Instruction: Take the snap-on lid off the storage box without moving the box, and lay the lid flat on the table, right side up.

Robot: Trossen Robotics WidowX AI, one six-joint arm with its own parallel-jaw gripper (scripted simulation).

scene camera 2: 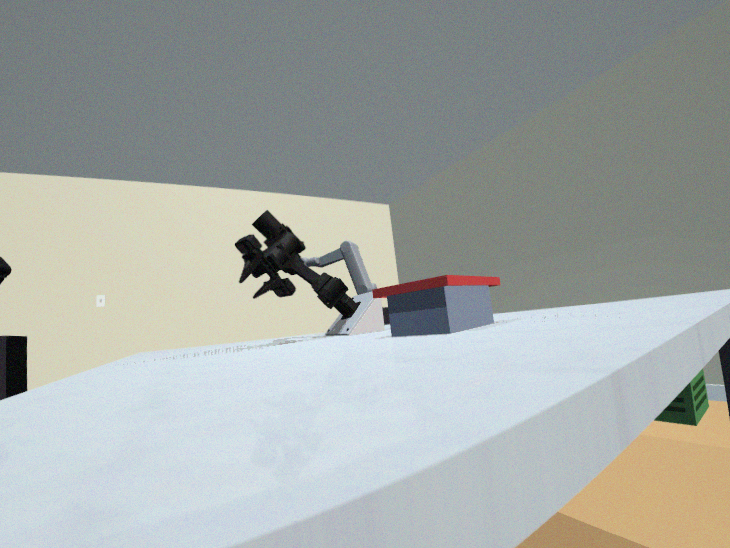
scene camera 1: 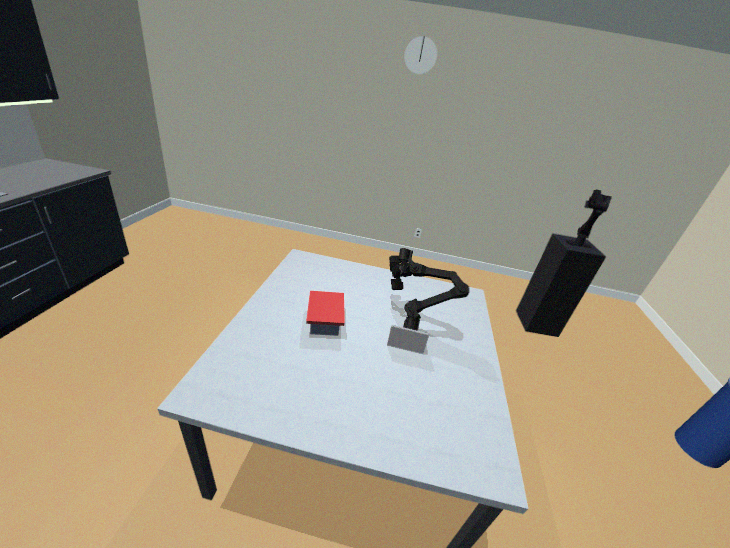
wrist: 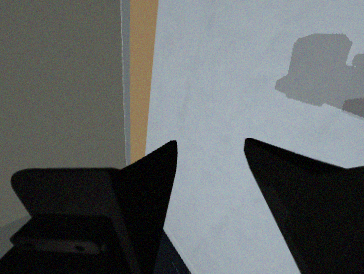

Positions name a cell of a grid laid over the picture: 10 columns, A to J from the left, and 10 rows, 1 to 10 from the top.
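A red lid is visible in scene camera 1 (E6). The lid is likewise seen in scene camera 2 (G6). In the wrist view the lid is out of frame.
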